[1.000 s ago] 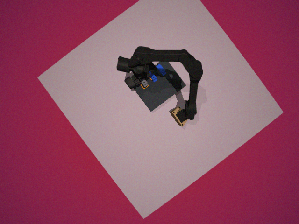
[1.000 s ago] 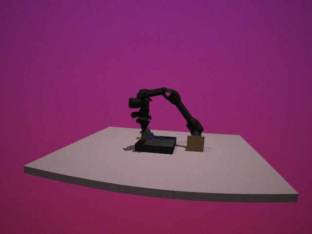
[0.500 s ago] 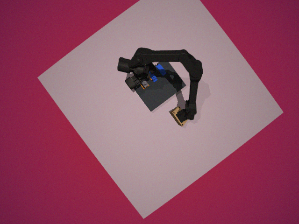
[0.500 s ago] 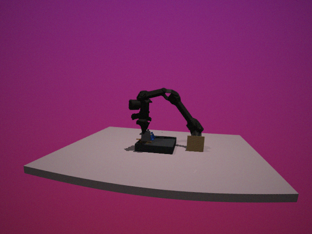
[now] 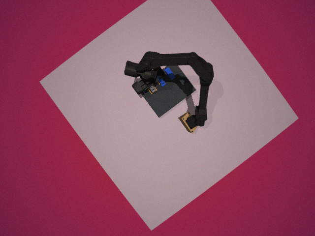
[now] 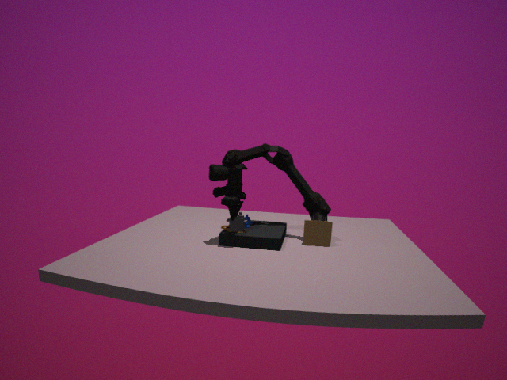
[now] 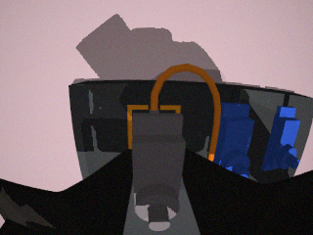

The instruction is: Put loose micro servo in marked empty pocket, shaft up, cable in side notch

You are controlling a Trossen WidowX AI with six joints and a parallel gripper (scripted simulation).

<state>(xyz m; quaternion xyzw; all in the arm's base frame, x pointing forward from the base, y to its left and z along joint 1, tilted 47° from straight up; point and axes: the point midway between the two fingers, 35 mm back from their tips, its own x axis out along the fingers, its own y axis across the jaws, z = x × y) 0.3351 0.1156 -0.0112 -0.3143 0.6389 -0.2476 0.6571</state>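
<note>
My gripper tip is 120 mm past the dark deck, 80 mm to the left of it and 70 mm above it.
</note>
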